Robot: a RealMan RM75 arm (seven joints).
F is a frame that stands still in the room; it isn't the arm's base.
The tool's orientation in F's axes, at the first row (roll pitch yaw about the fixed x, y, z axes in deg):
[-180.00, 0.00, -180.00]
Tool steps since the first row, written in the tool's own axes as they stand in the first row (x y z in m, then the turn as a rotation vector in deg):
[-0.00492, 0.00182, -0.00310, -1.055, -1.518, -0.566]
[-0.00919, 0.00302, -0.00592, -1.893, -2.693, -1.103]
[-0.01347, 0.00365, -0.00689, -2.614, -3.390, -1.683]
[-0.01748, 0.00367, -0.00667, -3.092, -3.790, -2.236]
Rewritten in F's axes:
[0.00492, 0.00182, 0.00310, 1.055, -1.518, 0.566]
[0.00919, 0.00302, 0.00592, 1.893, -2.693, 1.103]
[0.01347, 0.00365, 0.00689, 2.614, -3.390, 1.683]
[0.01748, 0.00367, 0.00667, 3.092, -3.790, 2.236]

